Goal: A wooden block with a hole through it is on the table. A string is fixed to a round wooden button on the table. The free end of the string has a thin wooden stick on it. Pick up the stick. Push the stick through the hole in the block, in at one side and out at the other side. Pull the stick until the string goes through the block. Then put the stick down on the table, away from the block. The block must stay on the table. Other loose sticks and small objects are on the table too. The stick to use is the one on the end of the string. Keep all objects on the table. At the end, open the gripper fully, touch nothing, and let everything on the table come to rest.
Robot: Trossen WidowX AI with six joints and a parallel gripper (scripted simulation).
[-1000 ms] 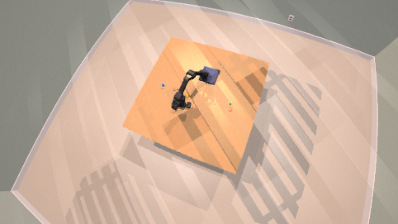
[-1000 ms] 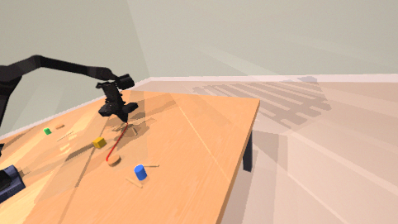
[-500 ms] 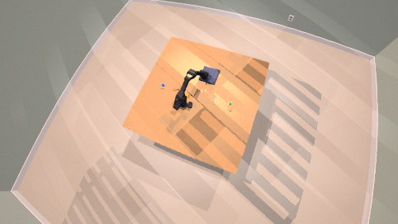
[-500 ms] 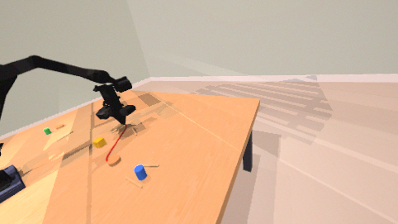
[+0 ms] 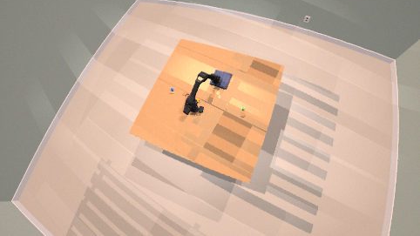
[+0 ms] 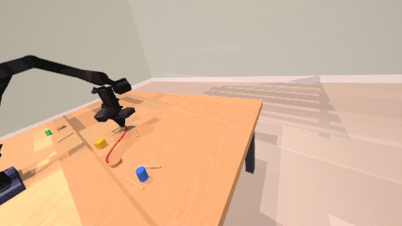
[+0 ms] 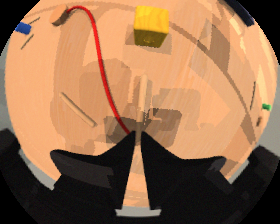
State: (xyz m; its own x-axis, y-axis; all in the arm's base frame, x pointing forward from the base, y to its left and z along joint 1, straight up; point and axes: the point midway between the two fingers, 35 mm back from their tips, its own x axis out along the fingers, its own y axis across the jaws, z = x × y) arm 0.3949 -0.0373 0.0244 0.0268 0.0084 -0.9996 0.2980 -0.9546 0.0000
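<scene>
Right now the yellow wooden block is 12 cm behind my gripper tip and 3 cm to the right of it. Round my gripper tip: blue cylinder: 12 cm behind, 35 cm to the right; green piece: 23 cm behind, 42 cm to the left; round wooden button: 13 cm behind, 20 cm to the right, 1 cm below.
</scene>
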